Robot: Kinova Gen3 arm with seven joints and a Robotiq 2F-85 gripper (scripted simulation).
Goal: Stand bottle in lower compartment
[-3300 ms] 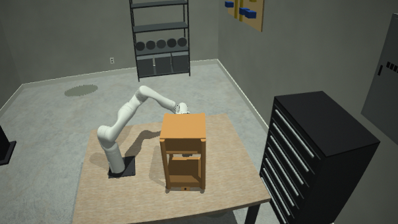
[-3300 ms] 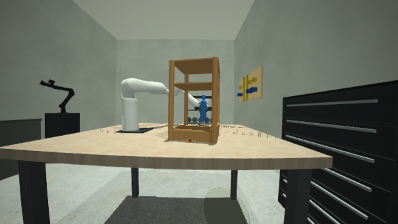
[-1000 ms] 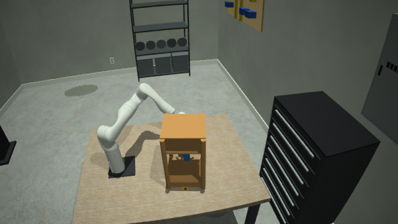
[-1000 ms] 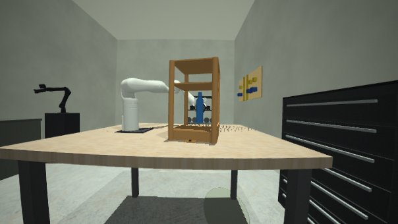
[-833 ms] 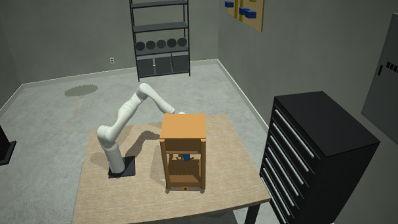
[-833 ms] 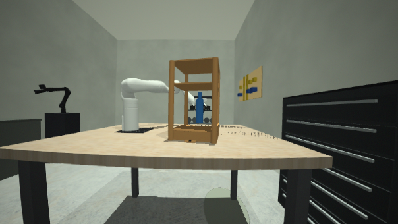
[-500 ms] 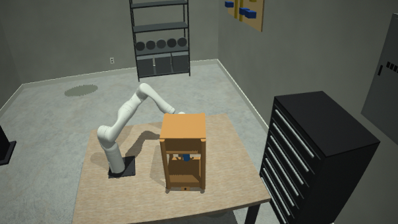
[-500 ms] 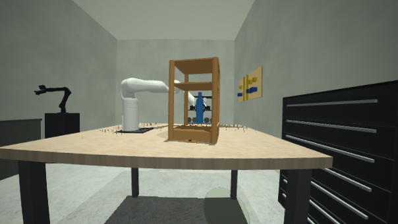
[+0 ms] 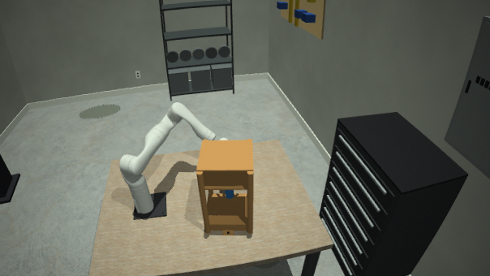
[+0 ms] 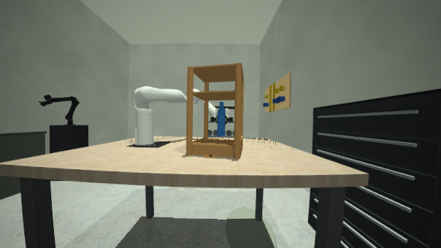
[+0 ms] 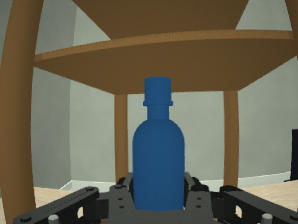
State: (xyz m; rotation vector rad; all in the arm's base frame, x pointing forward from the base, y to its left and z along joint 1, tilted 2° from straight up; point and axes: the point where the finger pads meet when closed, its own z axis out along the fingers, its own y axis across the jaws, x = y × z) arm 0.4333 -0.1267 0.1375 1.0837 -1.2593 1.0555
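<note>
Now: the blue bottle 3 cm above my hand. Also, from my hand: wooden shelving unit 2 cm behind, 6 cm to the right, 3 cm above.
</note>
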